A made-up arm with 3 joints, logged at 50 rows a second.
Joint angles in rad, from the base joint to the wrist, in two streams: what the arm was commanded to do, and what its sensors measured. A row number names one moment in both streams.
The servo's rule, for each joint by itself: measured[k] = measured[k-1] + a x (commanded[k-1-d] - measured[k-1]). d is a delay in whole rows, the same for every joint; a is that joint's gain. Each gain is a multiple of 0.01, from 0.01 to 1. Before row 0 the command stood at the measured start. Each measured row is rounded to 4 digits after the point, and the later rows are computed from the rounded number. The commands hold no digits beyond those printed.
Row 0, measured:
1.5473 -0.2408 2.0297
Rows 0 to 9, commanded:
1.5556 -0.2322 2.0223
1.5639 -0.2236 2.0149
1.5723 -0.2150 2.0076
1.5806 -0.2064 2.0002
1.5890 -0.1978 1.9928
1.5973 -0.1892 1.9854
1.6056 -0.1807 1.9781
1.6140 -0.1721 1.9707
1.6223 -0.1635 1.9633
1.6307 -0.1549 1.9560
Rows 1 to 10, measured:
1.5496 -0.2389 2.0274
1.5536 -0.2355 2.0235
1.5588 -0.2310 2.0186
1.5649 -0.2256 2.0129
1.5716 -0.2195 2.0067
1.5788 -0.2128 2.0001
1.5863 -0.2057 1.9933
1.5941 -0.1983 1.9863
1.6020 -0.1906 1.9792
1.6100 -0.1827 1.9720
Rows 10 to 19, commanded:
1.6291 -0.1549 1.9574
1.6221 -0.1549 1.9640
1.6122 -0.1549 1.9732
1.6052 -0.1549 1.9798
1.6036 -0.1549 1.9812
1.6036 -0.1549 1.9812
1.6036 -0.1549 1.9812
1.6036 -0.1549 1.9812
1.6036 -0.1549 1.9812
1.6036 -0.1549 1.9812
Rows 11 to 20, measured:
1.6153 -0.1766 1.9675
1.6172 -0.1718 1.9664
1.6158 -0.1681 1.9685
1.6128 -0.1652 1.9720
1.6102 -0.1629 1.9749
1.6084 -0.1611 1.9769
1.6071 -0.1597 1.9782
1.6061 -0.1586 1.9791
1.6054 -0.1578 1.9798
1.6049 -0.1572 1.9802

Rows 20 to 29, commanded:
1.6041 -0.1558 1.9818
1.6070 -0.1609 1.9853
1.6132 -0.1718 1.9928
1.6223 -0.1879 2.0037
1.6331 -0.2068 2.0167
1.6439 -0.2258 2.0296
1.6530 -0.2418 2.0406
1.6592 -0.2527 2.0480
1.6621 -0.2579 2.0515
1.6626 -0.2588 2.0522
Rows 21 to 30, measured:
1.6047 -0.1569 1.9807
1.6053 -0.1578 1.9821
1.6075 -0.1609 1.9854
1.6116 -0.1668 1.9911
1.6176 -0.1756 1.9990
1.6250 -0.1866 2.0085
1.6328 -0.1987 2.0185
1.6402 -0.2106 2.0276
1.6463 -0.2210 2.0350
1.6509 -0.2293 2.0403

